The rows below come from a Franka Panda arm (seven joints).
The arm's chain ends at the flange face. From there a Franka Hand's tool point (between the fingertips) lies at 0.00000 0.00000 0.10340 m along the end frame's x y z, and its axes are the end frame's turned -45 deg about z.
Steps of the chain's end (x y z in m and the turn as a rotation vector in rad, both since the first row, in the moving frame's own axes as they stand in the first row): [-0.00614, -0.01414, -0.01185, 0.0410, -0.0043, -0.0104]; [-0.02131, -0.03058, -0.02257, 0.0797, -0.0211, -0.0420]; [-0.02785, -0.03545, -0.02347, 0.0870, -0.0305, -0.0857]
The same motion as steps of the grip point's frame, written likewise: [0.00832, -0.01767, -0.01194, 0.0320, 0.0260, -0.0104]; [0.01068, -0.04414, -0.02292, 0.0713, 0.0414, -0.0420]; [0.00913, -0.05350, -0.02391, 0.0831, 0.0400, -0.0857]
